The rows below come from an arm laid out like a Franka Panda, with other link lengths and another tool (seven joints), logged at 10 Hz.
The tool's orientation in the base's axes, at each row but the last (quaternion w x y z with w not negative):
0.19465 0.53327 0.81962 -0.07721
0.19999 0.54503 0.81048 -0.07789
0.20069 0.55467 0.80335 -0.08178
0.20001 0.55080 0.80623 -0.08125
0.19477 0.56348 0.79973 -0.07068
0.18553 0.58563 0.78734 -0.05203
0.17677 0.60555 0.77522 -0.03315
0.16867 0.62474 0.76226 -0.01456
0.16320 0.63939 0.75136 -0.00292
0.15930 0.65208 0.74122 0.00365
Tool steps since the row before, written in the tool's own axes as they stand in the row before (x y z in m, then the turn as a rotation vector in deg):
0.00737 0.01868 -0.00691 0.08 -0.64 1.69
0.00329 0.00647 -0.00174 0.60 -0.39 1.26
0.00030 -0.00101 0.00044 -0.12 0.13 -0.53
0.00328 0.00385 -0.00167 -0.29 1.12 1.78
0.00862 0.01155 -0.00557 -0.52 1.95 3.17
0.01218 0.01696 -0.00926 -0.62 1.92 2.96
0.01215 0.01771 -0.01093 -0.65 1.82 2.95
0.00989 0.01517 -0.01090 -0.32 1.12 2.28
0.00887 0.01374 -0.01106 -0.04 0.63 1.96
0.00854 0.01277 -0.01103 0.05 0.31 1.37
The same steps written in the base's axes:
0.01264 0.01636 0.00486 -0.21 -0.77 -1.63
0.00443 0.00595 0.00083 -0.25 -0.08 -1.43
-0.00092 -0.00027 -0.00061 0.03 0.13 0.54
0.00213 0.00486 0.00051 1.54 -0.45 -1.39
0.00694 0.01348 0.00295 2.70 -0.82 -2.49
0.01084 0.01900 0.00657 2.64 -0.85 -2.26
0.01180 0.01885 0.00929 2.55 -0.90 -2.26
0.01031 0.01523 0.01041 1.67 -0.59 -1.85
0.00940 0.01338 0.01107 1.08 -0.34 -1.72
0.00883 0.01241 0.01122 0.62 -0.18 -1.25

